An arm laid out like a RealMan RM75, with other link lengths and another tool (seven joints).
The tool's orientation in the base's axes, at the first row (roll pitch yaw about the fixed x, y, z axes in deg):
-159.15, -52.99, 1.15
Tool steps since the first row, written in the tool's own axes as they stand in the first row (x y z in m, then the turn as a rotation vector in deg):
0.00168, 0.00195, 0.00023, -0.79, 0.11, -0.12
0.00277, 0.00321, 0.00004, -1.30, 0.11, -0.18
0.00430, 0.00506, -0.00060, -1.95, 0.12, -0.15
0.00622, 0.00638, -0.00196, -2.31, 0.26, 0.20
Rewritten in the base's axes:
0.00177, -0.00171, 0.00079, -0.53, -0.16, -0.59
0.00267, -0.00293, 0.00150, -0.88, -0.18, -0.96
0.00368, -0.00487, 0.00269, -1.25, -0.19, -1.50
0.00423, -0.00658, 0.00470, -1.16, -0.20, -2.01

